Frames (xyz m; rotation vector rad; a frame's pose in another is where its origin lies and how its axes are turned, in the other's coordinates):
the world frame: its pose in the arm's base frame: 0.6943 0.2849 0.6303 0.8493 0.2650 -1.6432
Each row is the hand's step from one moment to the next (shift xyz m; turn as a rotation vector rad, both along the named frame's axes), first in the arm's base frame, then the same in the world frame.
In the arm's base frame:
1: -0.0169 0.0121 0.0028 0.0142 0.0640 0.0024
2: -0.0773 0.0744 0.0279 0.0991 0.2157 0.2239
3: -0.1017 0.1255 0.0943 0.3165 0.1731 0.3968
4: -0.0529 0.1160 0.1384 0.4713 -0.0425 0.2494
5: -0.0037 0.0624 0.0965 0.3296 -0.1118 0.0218
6: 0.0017 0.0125 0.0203 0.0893 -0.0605 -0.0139
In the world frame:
1: -0.0105 -0.0181 0.0012 -0.0504 -0.0033 -0.0419
2: -0.0725 -0.0837 0.0049 -0.3121 0.0951 -0.0081
3: -0.1539 -0.1018 0.0307 -0.3983 0.3546 0.0566
4: -0.1768 -0.0421 0.0489 -0.1429 0.5150 0.0218
5: -0.1101 0.0063 0.0324 0.0618 0.3404 -0.0437
6: -0.0228 0.0038 0.0063 0.0525 0.0949 -0.0078

